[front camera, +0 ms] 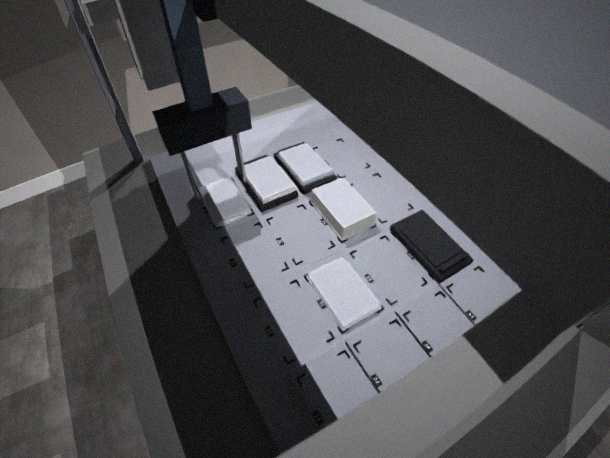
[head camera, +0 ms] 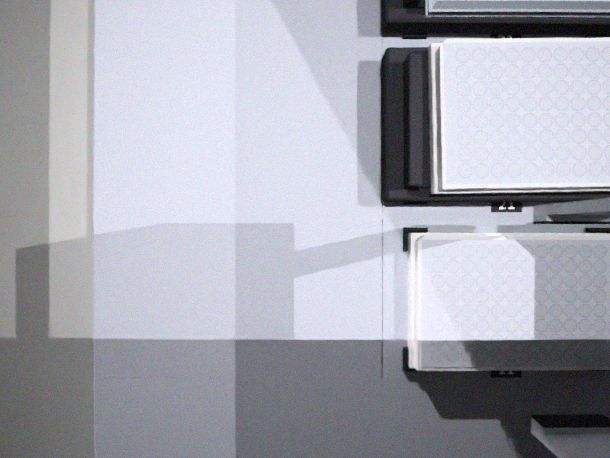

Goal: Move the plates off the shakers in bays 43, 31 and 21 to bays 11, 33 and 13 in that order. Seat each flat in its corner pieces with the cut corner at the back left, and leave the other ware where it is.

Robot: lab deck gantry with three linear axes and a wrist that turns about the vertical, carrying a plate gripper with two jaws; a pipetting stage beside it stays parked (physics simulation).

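Pixels of known places: gripper, between the fingertips: [front camera: 219,185] [head camera: 568,319]; robot's base, origin of its link: [head camera: 407,365].
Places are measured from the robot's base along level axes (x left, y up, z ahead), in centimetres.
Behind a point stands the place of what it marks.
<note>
A white plate [front camera: 227,197] {x 5.2, y 1.4, z 6.7 cm} [head camera: 475,300] {x 4.5, y 1.4, z 3.7 cm} lies in bay 11, level and within the corner pieces visible at its left end. Its upper left corner looks cut in the head view. My gripper [front camera: 221,189] {x 4.3, y 5.5, z 6.5 cm} [head camera: 571,322] {x 4.3, y 5.5, z 6.5 cm} is open around this plate, with a gap between each jaw and its long sides. The shaker [front camera: 280,202] {x 15.1, y 1.0, z 13.8 cm} [head camera: 393,125] {x 15.0, y 1.9, z -1.4 cm} in bay 21 carries a white plate [front camera: 271,179] {x 15.6, y 3.7, z 8.7 cm} [head camera: 525,115] {x 15.0, y 3.7, z 5.4 cm}. The shaker in bay 31 carries another plate [front camera: 305,162] {x 25.3, y 3.7, z 7.4 cm} [head camera: 520,6] {x 21.4, y 3.1, z 5.6 cm}. The black shaker [front camera: 432,242] {x 36.2, y 2.4, z 40.0 cm} in bay 43 bears no plate. Bays 33 [front camera: 369,278] {x 21.1, y 0.0, z 39.3 cm} and 13 [front camera: 269,331] {x -0.3, y 0.0, z 39.2 cm} hold no ware.
A tall white box-like piece of ware [front camera: 345,207] {x 25.0, y 4.2, z 24.6 cm} stands in bay 32. A flat white plate [front camera: 345,292] {x 14.9, y 1.4, z 40.0 cm} lies in bay 23, between bays 13 and 33. Shadow covers the deck's near left strip. The right part of the head view cuts off the ware.
</note>
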